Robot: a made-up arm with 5 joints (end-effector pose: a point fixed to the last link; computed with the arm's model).
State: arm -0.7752 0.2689 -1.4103 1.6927 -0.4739
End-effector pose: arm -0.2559 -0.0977 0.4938 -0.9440 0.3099 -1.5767
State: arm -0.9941 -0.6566 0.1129 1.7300 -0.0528
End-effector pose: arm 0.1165 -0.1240 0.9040 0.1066 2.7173 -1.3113
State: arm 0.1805 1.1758 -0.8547 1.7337 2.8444
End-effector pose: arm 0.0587 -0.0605 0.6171 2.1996 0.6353 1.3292
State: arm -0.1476 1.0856 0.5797 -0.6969 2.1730
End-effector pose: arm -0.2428 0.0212 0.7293 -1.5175 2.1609 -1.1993
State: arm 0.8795 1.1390 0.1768 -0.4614 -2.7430
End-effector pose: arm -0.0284 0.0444 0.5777 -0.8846 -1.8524 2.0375
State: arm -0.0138 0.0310 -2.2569 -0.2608 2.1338
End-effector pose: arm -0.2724 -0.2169 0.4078 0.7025 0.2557 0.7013
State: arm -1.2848 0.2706 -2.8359 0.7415 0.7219
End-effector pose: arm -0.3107 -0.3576 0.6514 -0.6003 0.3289 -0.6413
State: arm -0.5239 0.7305 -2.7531 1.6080 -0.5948
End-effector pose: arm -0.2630 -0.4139 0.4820 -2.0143 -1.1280 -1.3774
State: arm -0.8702 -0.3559 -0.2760 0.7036 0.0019
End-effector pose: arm 0.0083 -0.0948 0.8148 0.4915 1.1556 -2.3425
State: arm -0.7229 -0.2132 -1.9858 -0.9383 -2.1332
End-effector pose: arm -0.3085 -0.3281 0.6952 -0.0394 1.8849 2.2797
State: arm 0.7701 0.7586 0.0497 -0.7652 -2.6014
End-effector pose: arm -0.0941 0.0253 0.5499 -0.5260 -1.6933 1.9132
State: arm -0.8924 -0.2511 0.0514 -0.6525 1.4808
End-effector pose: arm 0.0488 -0.2022 0.9727 2.2451 -0.8244 -1.5312
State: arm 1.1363 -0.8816 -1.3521 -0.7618 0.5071
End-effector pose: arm -0.2195 -0.2384 0.4697 2.1550 -1.0964 0.6402
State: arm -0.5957 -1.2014 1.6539 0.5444 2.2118
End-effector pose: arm 0.1416 -0.5473 0.6543 -1.1593 0.7517 1.0600
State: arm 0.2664 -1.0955 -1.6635 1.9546 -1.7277
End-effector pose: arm -0.2008 -0.4010 0.5211 -1.1958 -1.2906 -0.0547
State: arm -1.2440 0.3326 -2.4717 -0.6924 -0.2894
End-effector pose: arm -0.2494 -0.2204 0.6932 0.5104 -1.0574 -0.5583
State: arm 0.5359 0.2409 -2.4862 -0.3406 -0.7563
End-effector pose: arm -0.0357 -0.2736 0.4535 -0.9033 2.9191 0.6440
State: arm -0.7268 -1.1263 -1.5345 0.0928 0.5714
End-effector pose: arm -0.1745 -0.2614 0.8447 1.0149 1.0326 -0.9934
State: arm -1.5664 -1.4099 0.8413 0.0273 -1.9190
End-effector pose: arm 0.1834 -0.3680 0.5929 2.6119 -1.3745 -0.4117
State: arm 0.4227 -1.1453 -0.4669 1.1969 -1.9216
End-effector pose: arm -0.2277 -0.2848 0.6961 -0.7714 -0.5605 -1.0097
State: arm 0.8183 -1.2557 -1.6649 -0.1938 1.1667
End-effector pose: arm -0.2737 -0.3388 0.5139 1.3296 0.1146 0.7358
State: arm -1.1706 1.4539 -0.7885 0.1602 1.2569
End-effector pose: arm 0.0208 0.0066 0.5165 1.3641 -1.0113 -0.7417
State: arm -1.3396 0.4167 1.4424 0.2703 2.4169
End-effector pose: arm -0.0366 -0.3438 0.9607 -2.0351 1.6029 -0.0190
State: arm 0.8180 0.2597 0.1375 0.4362 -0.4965
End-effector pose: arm -0.1674 -0.1190 0.6825 2.4862 0.2568 -1.4468
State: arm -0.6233 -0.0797 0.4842 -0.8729 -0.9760
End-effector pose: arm -0.0957 -0.2541 0.8571 0.2669 0.0073 2.1296
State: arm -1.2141 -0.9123 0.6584 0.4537 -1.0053
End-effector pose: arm 0.1616 -0.2779 0.7216 1.5499 -1.7575 1.7361
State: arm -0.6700 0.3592 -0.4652 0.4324 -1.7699
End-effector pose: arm -0.1382 -0.0880 0.6732 -1.1813 -0.4047 -2.7834
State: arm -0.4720 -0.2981 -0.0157 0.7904 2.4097
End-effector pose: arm -0.0868 -0.2327 0.9182 -2.5269 -0.6798 -0.1809
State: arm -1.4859 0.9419 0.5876 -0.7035 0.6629
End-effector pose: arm 0.0223 -0.1199 0.8963 -1.3991 1.8472 1.6613
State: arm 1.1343 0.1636 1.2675 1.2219 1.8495
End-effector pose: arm -0.2519 -0.4195 0.5552 -0.8951 -1.3917 -1.9736
